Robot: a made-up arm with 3 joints. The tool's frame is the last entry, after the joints.
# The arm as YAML. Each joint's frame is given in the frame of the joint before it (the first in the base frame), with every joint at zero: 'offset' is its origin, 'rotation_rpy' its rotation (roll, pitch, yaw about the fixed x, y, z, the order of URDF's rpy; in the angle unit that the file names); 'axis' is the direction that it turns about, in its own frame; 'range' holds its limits. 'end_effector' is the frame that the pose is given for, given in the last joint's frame.
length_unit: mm
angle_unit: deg
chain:
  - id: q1
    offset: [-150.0, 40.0, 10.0]
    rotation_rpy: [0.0, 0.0, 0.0]
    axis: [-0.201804, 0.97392, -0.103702]
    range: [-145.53, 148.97]
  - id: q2
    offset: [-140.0, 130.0, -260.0]
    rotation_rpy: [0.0, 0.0, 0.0]
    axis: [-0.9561, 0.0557, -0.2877]
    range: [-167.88, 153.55]
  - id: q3
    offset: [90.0, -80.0, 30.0]
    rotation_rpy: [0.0, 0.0, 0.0]
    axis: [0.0, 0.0, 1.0]
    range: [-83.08, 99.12]
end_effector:
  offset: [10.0, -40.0, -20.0]
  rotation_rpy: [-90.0, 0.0, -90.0]
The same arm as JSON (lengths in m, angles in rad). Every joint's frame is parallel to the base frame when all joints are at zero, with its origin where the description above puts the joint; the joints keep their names.
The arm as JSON. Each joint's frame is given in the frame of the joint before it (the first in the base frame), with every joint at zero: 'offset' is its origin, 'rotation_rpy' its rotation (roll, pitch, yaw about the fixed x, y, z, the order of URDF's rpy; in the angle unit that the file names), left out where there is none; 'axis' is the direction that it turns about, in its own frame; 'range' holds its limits. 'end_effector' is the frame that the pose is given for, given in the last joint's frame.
{"length_unit": "m", "angle_unit": "rad", "chain": [
  {"id": "q1", "offset": [-0.15, 0.04, 0.01], "axis": [-0.201804, 0.97392, -0.103702], "range": [-2.54, 2.6]},
  {"id": "q2", "offset": [-0.14, 0.13, -0.26], "axis": [-0.9561, 0.0557, -0.2877], "range": [-2.9301, 2.68]},
  {"id": "q3", "offset": [0.09, -0.08, 0.03], "axis": "+z", "range": [-1.45, 1.73]}
], "end_effector": {"offset": [0.01, -0.04, -0.02], "rotation_rpy": [-1.5708, 0.0, -1.5708]}}

